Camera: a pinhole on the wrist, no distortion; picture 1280 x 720 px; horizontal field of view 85.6 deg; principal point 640.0 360.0 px. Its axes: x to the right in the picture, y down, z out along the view. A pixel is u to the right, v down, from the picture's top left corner.
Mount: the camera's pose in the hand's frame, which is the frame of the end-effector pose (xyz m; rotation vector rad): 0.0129 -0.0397 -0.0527 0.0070 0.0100 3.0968
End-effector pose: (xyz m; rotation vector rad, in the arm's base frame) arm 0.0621 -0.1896 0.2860 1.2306 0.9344 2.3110
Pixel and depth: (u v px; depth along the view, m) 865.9 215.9 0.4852
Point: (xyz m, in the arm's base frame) 0.4983 -0.1555 0.4275
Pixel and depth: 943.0 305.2 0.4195
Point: 0.4605 -0.1491 0.3375
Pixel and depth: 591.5 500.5 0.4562
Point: 0.3748 0.0843 0.3826
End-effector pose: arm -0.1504 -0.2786 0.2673 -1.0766 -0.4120 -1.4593
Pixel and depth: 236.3 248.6 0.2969
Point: -0.0304 -0.2013 0.5406
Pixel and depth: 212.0 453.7 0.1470
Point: -0.1579 -0.2524 0.4182
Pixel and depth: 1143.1 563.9 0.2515
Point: -0.1966 0.0013 0.2661
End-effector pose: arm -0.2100 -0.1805 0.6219 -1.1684 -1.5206 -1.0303
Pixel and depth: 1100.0 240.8 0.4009
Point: -0.1991 0.1135 0.3073
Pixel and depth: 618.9 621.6 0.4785
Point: -0.5007 0.1908 0.5329
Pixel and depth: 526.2 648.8 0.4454
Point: -0.5094 0.1689 0.5962
